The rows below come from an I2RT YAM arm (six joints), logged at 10 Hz.
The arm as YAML. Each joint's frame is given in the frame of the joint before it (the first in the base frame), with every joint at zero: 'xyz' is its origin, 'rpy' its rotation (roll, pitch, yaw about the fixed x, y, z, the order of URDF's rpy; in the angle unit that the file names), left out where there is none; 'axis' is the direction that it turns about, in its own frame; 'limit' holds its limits. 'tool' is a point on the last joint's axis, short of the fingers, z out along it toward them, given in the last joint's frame.
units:
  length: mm
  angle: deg
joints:
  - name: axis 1
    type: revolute
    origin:
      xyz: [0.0, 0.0, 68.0]
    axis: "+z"
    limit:
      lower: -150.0
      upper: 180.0
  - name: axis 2
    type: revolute
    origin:
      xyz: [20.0, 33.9, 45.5]
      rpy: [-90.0, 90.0, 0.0]
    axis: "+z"
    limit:
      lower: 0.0
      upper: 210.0
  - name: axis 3
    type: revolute
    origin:
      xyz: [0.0, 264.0, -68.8]
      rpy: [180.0, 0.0, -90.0]
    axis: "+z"
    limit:
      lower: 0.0
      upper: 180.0
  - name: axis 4
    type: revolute
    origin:
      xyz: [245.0, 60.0, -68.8]
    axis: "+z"
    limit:
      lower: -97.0
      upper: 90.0
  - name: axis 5
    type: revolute
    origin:
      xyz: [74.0, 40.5, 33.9]
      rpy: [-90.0, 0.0, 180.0]
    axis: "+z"
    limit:
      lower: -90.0
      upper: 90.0
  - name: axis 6
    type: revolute
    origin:
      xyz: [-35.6, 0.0, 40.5]
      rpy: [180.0, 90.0, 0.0]
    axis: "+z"
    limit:
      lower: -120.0
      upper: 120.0
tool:
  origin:
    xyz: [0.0, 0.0, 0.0]
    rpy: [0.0, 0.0, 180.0]
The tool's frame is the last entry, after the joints.
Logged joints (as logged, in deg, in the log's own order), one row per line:
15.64, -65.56, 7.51, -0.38, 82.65, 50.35
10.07, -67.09, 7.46, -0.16, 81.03, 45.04
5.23, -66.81, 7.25, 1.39, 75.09, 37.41
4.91, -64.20, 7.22, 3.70, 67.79, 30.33
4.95, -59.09, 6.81, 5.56, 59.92, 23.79
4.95, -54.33, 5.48, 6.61, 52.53, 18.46
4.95, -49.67, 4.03, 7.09, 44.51, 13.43
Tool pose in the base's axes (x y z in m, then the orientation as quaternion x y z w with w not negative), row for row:
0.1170, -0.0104, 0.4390, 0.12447, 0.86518, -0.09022, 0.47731
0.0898, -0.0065, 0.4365, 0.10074, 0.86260, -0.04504, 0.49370
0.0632, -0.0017, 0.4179, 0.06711, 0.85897, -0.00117, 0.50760
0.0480, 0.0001, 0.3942, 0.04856, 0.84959, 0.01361, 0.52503
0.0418, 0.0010, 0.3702, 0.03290, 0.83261, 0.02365, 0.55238
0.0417, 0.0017, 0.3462, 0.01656, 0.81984, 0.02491, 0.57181
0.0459, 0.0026, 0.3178, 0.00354, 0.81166, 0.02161, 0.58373
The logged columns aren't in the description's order. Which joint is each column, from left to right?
Columns, left to right: axis 5, axis 4, axis 6, axis 1, axis 3, axis 2.
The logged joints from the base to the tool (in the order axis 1, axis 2, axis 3, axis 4, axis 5, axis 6), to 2 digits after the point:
-0.38, 50.35, 82.65, -65.56, 15.64, 7.51
-0.16, 45.04, 81.03, -67.09, 10.07, 7.46
1.39, 37.41, 75.09, -66.81, 5.23, 7.25
3.70, 30.33, 67.79, -64.20, 4.91, 7.22
5.56, 23.79, 59.92, -59.09, 4.95, 6.81
6.61, 18.46, 52.53, -54.33, 4.95, 5.48
7.09, 13.43, 44.51, -49.67, 4.95, 4.03

